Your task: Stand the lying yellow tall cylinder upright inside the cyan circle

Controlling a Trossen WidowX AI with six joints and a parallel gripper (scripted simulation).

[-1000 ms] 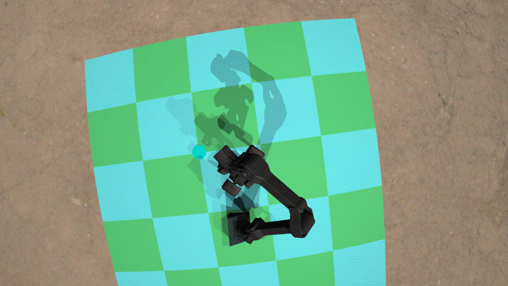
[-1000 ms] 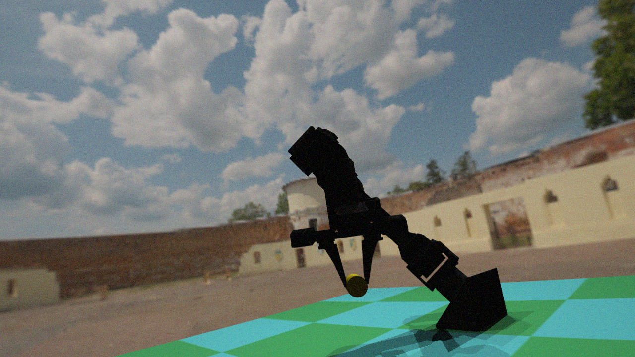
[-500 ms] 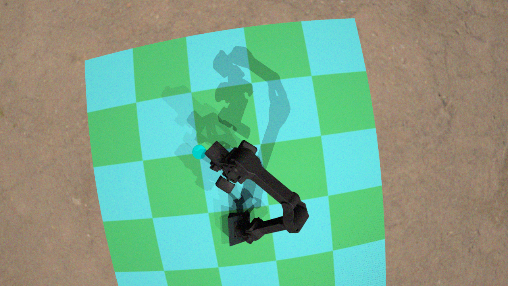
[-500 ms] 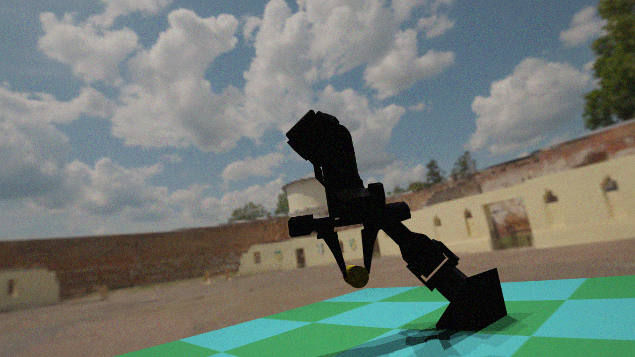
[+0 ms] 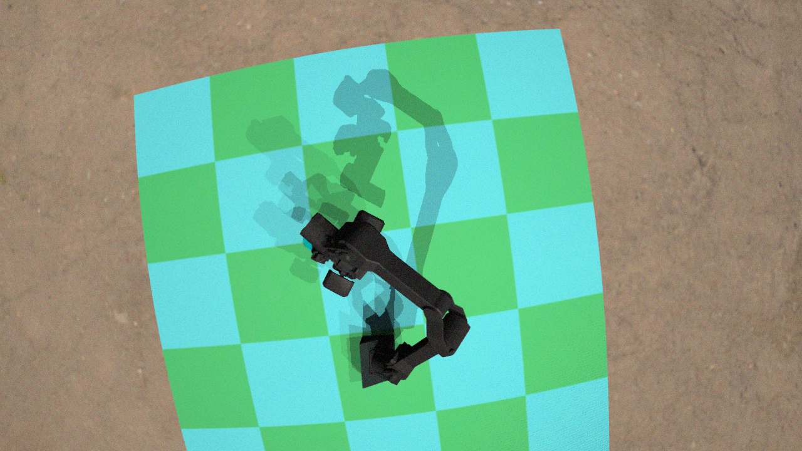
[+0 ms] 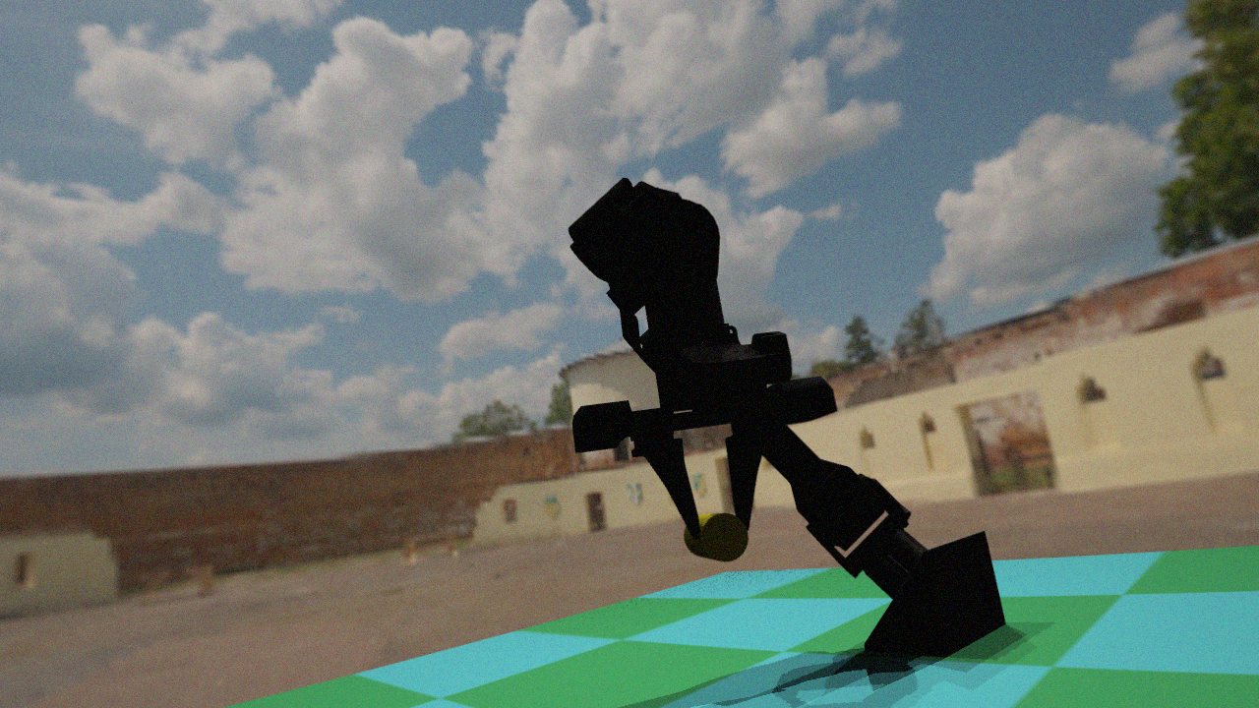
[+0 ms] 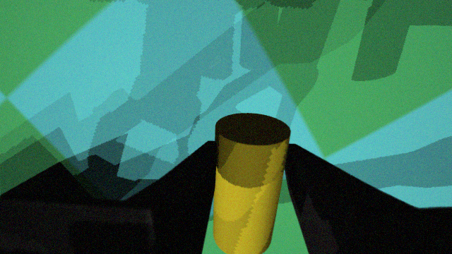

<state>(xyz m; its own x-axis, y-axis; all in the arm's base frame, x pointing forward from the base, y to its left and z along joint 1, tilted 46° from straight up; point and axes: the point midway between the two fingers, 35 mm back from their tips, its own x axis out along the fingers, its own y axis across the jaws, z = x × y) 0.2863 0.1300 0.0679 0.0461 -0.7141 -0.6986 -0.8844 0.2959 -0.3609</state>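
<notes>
Right now the cyan circle is 2 cm ahead of my gripper tip, 13 cm to the left of it and 14 cm below it. From my gripper tip the other things lie so: yellow tall cylinder (1 cm behind, 2 cm to the right).
</notes>
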